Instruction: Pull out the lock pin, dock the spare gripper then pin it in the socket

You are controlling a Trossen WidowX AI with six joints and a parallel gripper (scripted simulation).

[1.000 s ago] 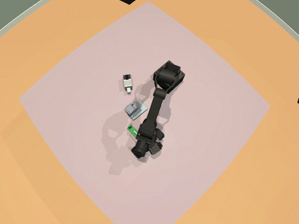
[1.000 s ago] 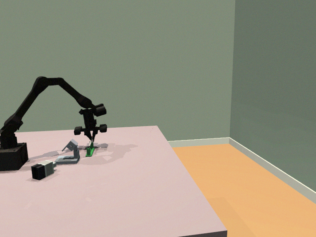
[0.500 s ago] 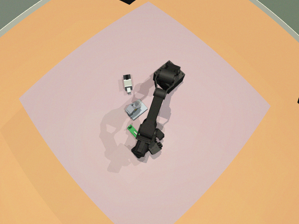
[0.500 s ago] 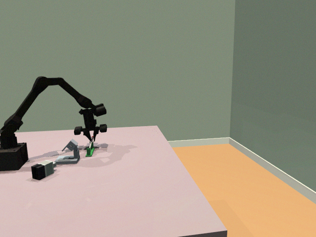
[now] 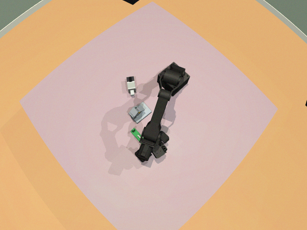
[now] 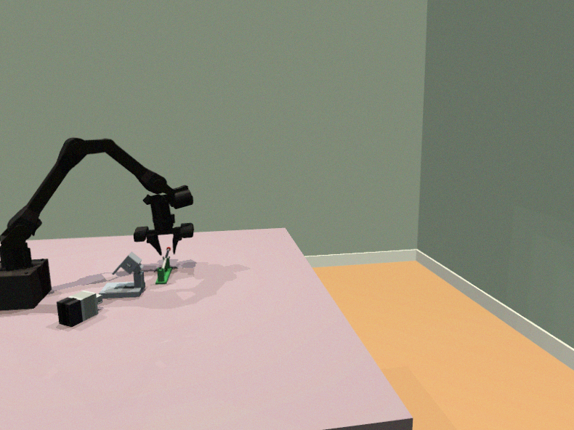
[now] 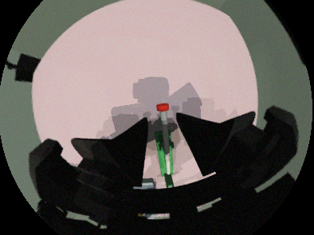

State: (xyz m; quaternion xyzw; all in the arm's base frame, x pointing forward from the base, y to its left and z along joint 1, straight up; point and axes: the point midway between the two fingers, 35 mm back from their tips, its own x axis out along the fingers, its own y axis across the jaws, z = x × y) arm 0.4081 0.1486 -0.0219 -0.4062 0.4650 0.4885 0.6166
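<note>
Right now the green holder is 100 mm to the right of my gripper tip, 20 mm behind it and 10 mm below it. The rest, counted from my gripper tip: spare gripper (340 mm to the right, 230 mm behind, 10 mm below); then mount (200 mm to the right, 120 mm behind, 20 mm above).
</note>
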